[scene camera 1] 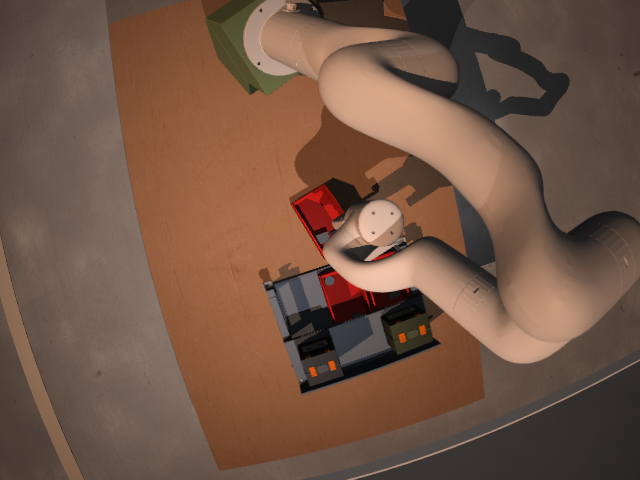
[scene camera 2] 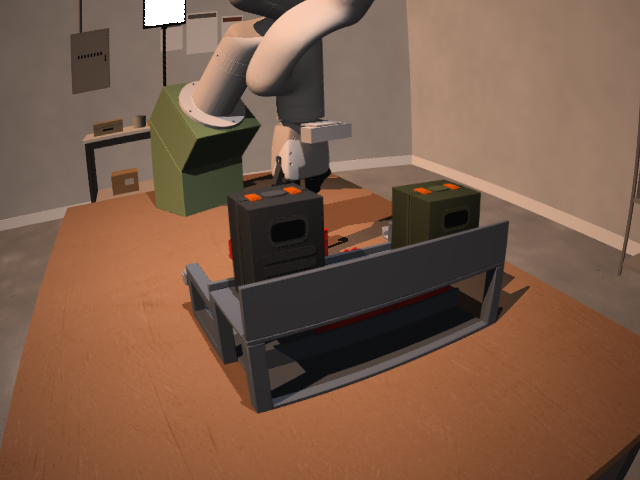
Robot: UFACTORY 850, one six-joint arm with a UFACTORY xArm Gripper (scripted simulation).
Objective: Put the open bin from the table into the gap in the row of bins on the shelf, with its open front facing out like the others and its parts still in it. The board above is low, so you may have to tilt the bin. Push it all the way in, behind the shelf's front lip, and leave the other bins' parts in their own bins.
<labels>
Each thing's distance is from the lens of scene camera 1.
grey shelf (scene camera 1: 360, 343): 111 cm
red bin (scene camera 1: 317, 209): 114 cm
olive box (scene camera 1: 408, 328): 103 cm
</labels>
